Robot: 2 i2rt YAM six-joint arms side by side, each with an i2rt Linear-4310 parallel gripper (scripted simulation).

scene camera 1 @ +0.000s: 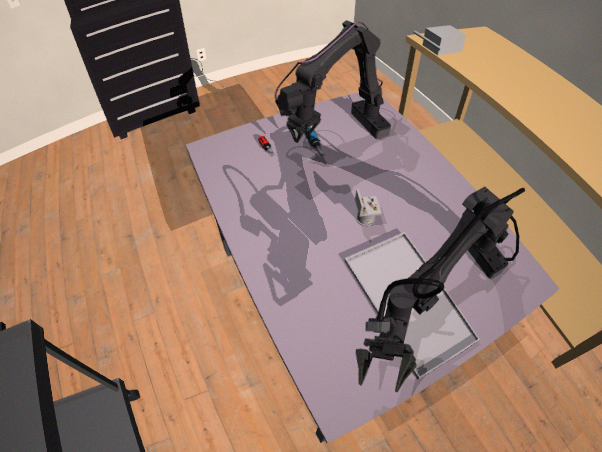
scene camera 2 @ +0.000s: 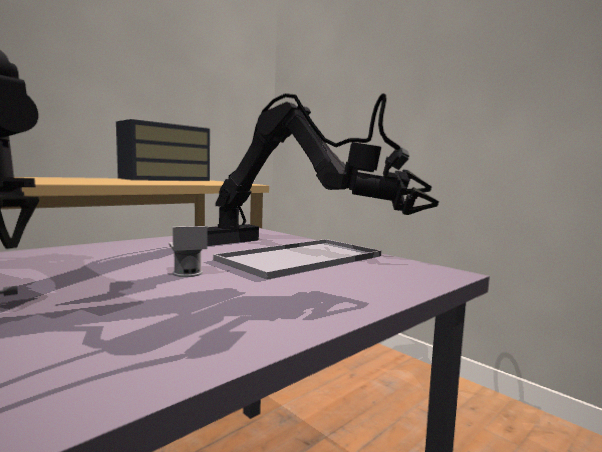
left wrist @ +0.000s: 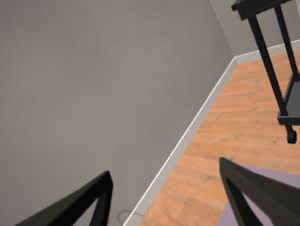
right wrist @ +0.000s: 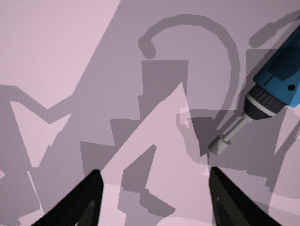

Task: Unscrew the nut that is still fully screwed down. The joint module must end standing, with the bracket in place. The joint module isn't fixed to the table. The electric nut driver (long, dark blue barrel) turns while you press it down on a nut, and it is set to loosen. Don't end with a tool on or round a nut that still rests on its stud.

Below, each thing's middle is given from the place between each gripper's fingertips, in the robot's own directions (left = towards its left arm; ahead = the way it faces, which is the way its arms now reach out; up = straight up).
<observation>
My right gripper (scene camera 1: 301,138) is now 7 cm past the joint module (scene camera 2: 187,263), 33 cm to the right of it and 8 cm above it. From my right hand the other things lie so: shallow tray (scene camera 1: 436,336): 4 cm behind, 65 cm to the left, 11 cm below.
Now: left hand (scene camera 2: 434,196) 260 mm past the shallow tray, 190 mm to the left of it and 180 mm above it. The rest, counted from my left hand: joint module: 510 mm to the right, 290 mm behind, 150 mm below.
</observation>
